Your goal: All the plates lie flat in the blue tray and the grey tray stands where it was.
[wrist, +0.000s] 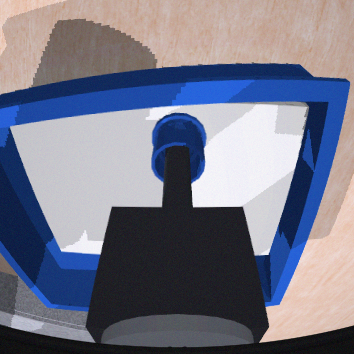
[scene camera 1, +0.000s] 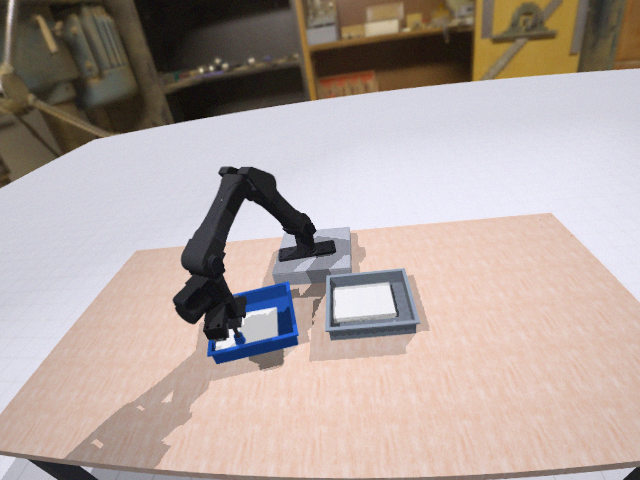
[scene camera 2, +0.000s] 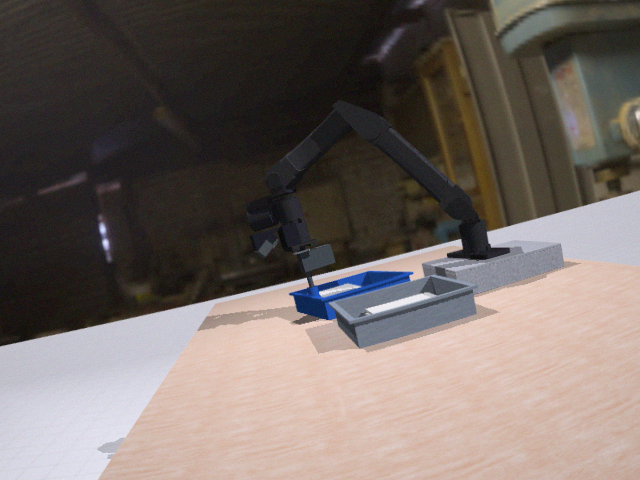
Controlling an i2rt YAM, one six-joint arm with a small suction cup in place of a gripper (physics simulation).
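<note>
A white plate lies inside the blue tray, within its walls. My suction cup is pressed down on the plate near the tray's front left corner and holds it. The grey tray stands to the right of the blue tray. It holds a stack of white plates.
The arm's base stands on a grey block just behind the two trays. Both trays rest on a wooden board on a white table.
</note>
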